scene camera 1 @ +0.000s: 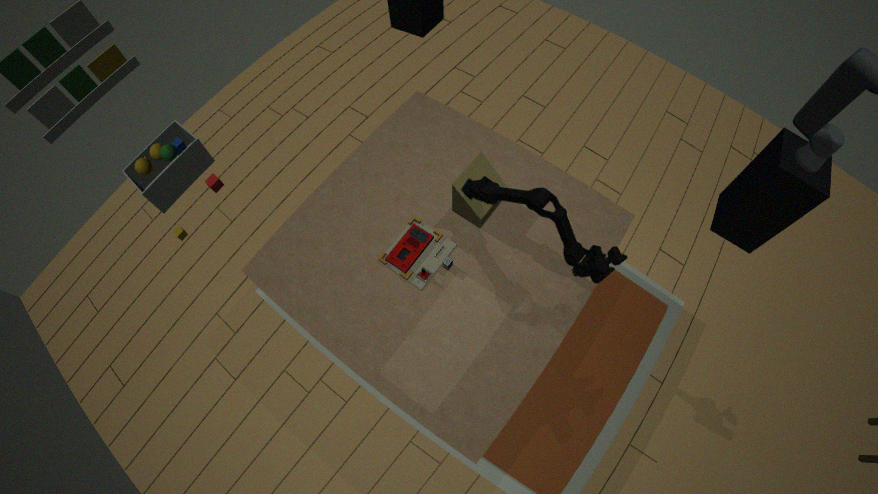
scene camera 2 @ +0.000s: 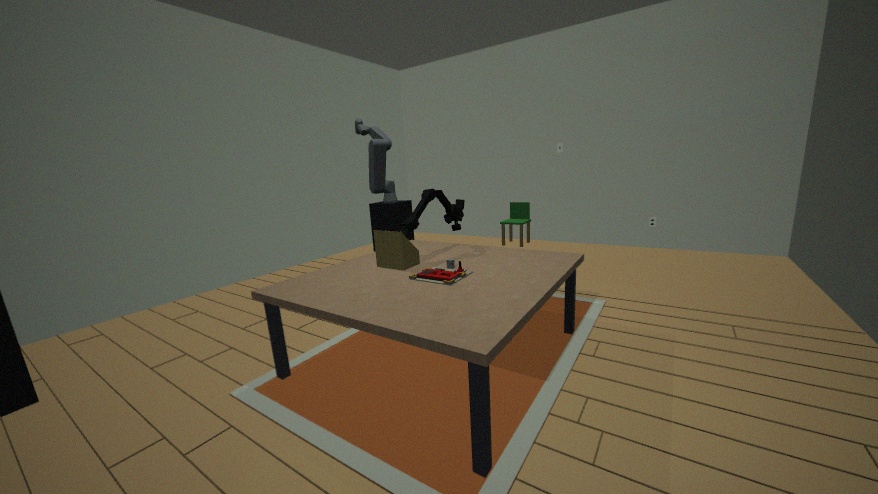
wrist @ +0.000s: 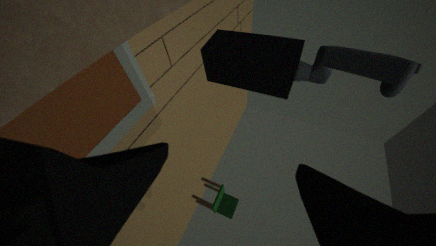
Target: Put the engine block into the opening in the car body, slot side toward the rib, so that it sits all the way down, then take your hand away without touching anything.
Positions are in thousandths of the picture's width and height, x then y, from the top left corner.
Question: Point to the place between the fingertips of the gripper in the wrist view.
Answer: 531,652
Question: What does the gripper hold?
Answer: Nothing.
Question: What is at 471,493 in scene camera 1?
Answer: A red car body.
